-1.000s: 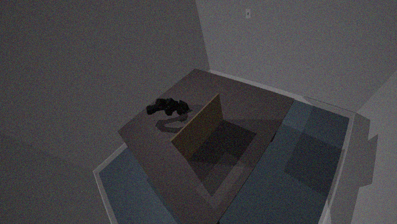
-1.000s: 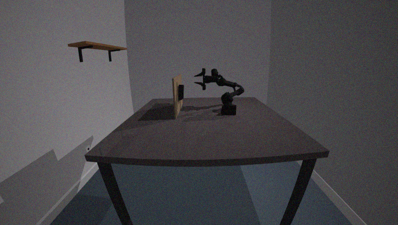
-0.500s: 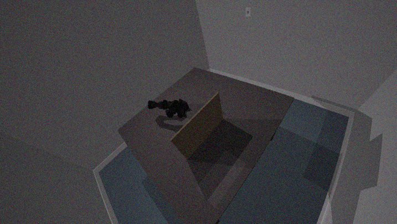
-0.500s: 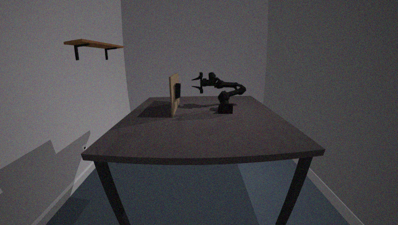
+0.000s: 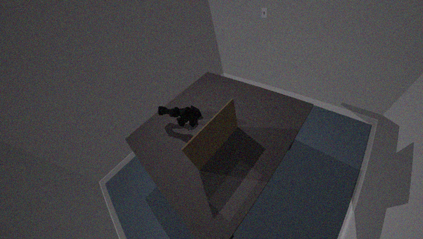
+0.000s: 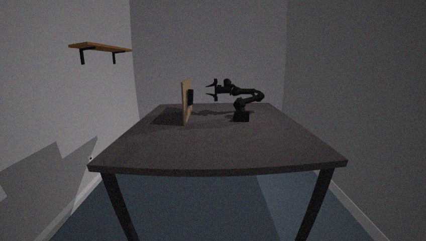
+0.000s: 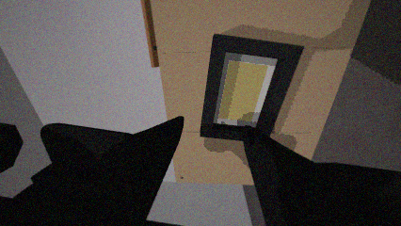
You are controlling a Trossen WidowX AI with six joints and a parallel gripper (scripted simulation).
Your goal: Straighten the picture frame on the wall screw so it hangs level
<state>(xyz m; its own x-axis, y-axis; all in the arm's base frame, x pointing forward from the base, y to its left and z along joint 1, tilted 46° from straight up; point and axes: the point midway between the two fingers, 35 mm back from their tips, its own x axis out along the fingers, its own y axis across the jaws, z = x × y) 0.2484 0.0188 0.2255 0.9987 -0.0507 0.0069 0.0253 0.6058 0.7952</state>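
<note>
My gripper tip is 13 cm short of the picture frame and 5 cm above it. Also, from my gripper tip: tan wall board: 14 cm ahead, 1 cm to the left, 6 cm below.
</note>
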